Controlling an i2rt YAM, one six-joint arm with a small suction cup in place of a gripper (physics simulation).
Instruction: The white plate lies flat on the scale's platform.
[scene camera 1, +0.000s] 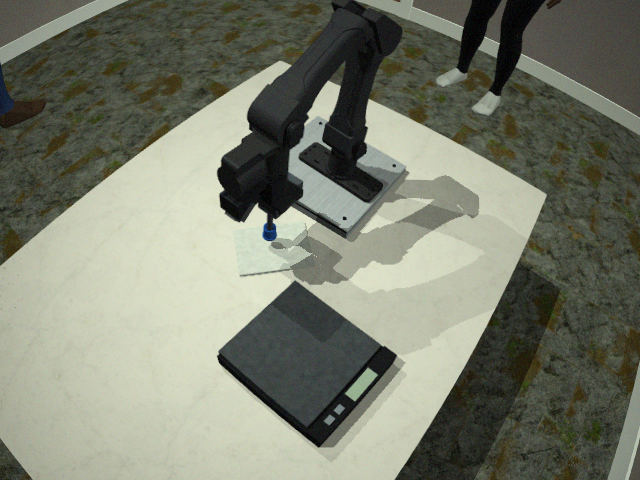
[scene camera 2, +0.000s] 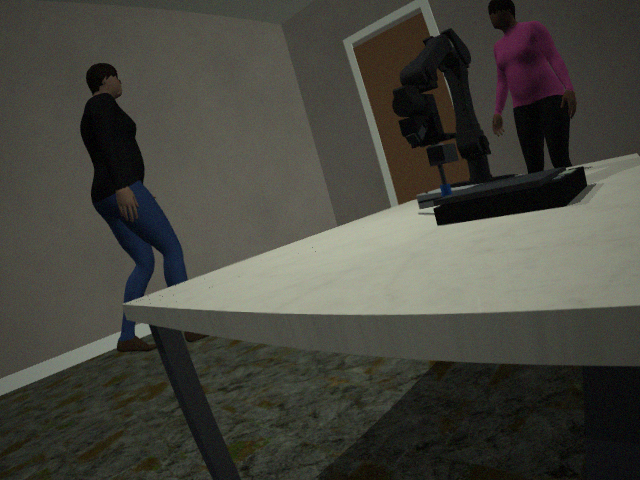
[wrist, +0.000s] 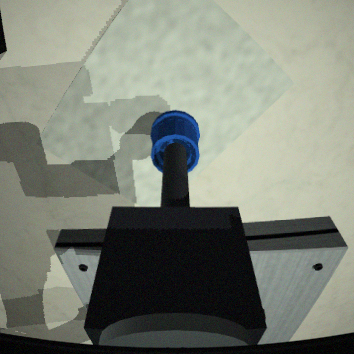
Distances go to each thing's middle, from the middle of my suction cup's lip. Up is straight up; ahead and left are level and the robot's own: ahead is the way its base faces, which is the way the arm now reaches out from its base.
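The scale (scene camera 1: 309, 364) is 160 mm ahead of my suction cup, 220 mm to the left of it and 20 mm below it. As for the white plate (scene camera 1: 291, 249), my suction cup is 40 mm above it and 10 mm to the right of it.
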